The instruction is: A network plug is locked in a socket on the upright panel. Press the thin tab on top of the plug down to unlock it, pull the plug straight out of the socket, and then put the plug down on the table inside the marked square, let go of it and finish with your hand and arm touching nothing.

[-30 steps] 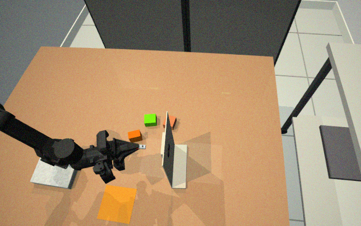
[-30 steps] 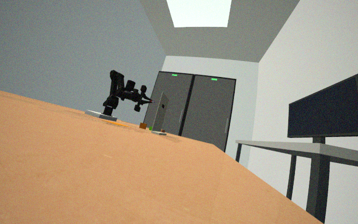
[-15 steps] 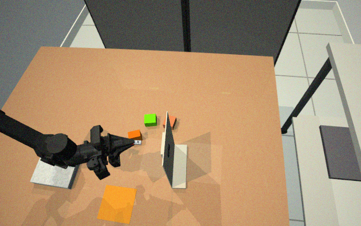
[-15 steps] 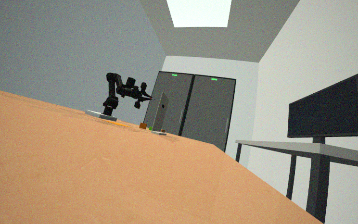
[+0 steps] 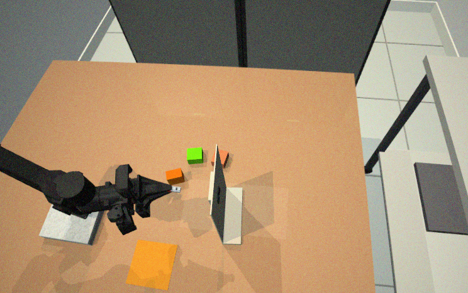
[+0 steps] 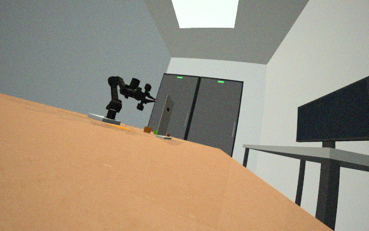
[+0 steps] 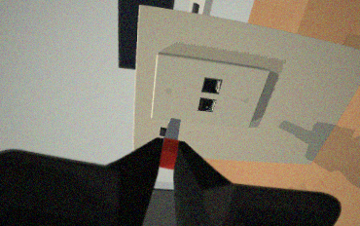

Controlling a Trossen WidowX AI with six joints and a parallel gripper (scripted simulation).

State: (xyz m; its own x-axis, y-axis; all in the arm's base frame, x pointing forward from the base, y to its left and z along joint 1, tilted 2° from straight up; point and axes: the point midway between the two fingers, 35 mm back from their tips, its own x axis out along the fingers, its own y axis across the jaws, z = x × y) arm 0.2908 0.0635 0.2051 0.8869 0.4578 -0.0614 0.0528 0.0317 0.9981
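The orange marked square lies 230 mm below my gripper tip, 150 mm to the right of it and 60 mm behind it. The rest, counted from my gripper tip: upright panel (110 mm below, 100 mm ahead, 40 mm to the left); then network plug (10 mm ahead).
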